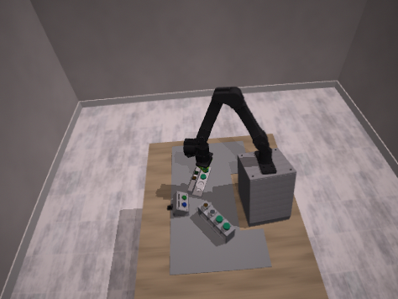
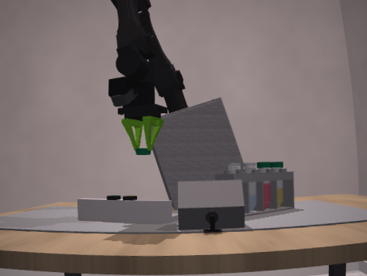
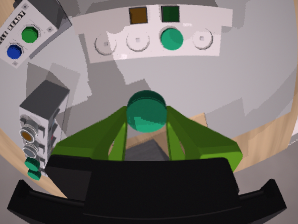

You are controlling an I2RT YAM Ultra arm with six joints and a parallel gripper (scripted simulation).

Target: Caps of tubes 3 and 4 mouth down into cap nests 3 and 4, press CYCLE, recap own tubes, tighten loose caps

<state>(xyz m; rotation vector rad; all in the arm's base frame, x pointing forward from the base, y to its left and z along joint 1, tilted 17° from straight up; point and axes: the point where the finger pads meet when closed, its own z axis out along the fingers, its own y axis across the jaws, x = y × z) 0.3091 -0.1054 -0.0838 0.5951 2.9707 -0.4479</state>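
Right now my hand is 130 mm short of the green ready key, 120 mm to the right of it and 90 mm above it. Also, from my hand: blue cycle key: 130 mm ahead, 170 mm to the left, 90 mm below.
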